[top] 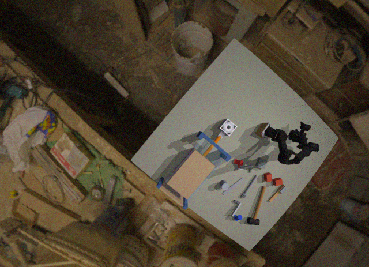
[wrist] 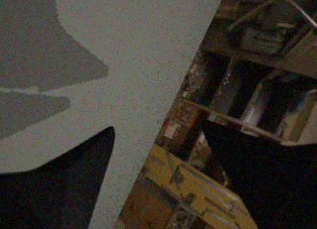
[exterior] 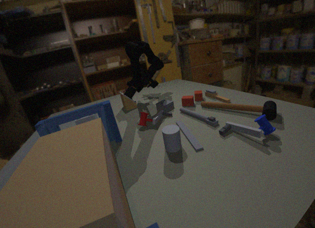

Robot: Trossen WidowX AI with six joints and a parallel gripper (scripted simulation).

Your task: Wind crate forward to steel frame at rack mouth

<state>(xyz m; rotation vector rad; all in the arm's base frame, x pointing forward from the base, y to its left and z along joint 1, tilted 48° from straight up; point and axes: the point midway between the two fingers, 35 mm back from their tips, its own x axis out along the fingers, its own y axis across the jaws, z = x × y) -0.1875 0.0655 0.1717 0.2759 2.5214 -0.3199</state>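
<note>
My gripper tip is now 54 cm short of the red-knobbed handle, 7 cm to the left of it and 6 cm above it. From my gripper tip the other things lie so: grey winch 41 cm ahead, 40 cm to the right, 5 cm below; then grey block 41 cm ahead, 2 cm to the left, 7 cm below; then red knob 55 cm ahead, 12 cm to the right, 5 cm below.
</note>
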